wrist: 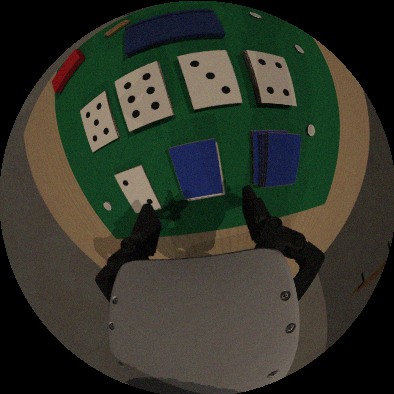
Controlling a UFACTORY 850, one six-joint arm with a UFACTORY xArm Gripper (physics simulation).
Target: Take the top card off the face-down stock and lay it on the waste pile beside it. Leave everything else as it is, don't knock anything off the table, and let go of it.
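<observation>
A blue face-down card (196,169) lies flat near the middle of the green mat, on top of the waste pile (220,167), whose pale edge shows along its right and lower sides. The face-down stock (283,160) lies to the right, apart from that card, as a slightly spread blue stack with dark card edges on its left. My gripper (197,206) is wide open and empty, above the near part of the mat. Its left fingertip overlaps the two-spot card in view; its right fingertip is just below the stock's lower left corner in view.
Face-up cards with five (100,127), six (141,96), three (205,87) and four spots (274,77) form a row beyond. A two-spot card (138,187) lies left. A dark blue block (175,31), red block (68,70), wooden stick (117,28) and several pale discs (311,130) lie around.
</observation>
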